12 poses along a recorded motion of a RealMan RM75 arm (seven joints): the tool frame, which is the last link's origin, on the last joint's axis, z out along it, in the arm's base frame.
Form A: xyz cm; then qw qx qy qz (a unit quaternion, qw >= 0).
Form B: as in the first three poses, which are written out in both.
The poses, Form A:
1: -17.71 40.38 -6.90 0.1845 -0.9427 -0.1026 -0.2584
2: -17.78 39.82 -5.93 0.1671 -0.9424 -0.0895 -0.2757
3: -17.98 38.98 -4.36 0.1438 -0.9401 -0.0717 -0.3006
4: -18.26 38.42 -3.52 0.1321 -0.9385 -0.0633 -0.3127
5: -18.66 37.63 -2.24 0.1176 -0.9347 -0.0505 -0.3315
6: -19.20 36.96 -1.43 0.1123 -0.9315 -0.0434 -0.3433
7: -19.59 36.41 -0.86 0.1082 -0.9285 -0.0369 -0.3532
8: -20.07 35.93 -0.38 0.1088 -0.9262 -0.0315 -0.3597
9: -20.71 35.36 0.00 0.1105 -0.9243 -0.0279 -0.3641
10: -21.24 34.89 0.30 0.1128 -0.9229 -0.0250 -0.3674
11: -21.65 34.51 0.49 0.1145 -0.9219 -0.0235 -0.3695
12: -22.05 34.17 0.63 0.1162 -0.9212 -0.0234 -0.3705
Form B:
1: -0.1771 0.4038 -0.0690 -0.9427 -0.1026 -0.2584 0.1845
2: -0.1778 0.3982 -0.0593 -0.9424 -0.0895 -0.2757 0.1671
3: -0.1798 0.3898 -0.0436 -0.9401 -0.0717 -0.3006 0.1438
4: -0.1826 0.3842 -0.0352 -0.9385 -0.0633 -0.3127 0.1321
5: -0.1866 0.3763 -0.0224 -0.9347 -0.0505 -0.3315 0.1176
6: -0.1920 0.3696 -0.0143 -0.9315 -0.0434 -0.3433 0.1123
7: -0.1959 0.3641 -0.0086 -0.9285 -0.0369 -0.3532 0.1082
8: -0.2007 0.3593 -0.0038 -0.9262 -0.0315 -0.3597 0.1088
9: -0.2071 0.3536 0.0000 -0.9243 -0.0279 -0.3641 0.1105
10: -0.2124 0.3489 0.0030 -0.9229 -0.0250 -0.3674 0.1128
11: -0.2165 0.3451 0.0049 -0.9219 -0.0235 -0.3695 0.1145
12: -0.2205 0.3417 0.0063 -0.9212 -0.0234 -0.3705 0.1162
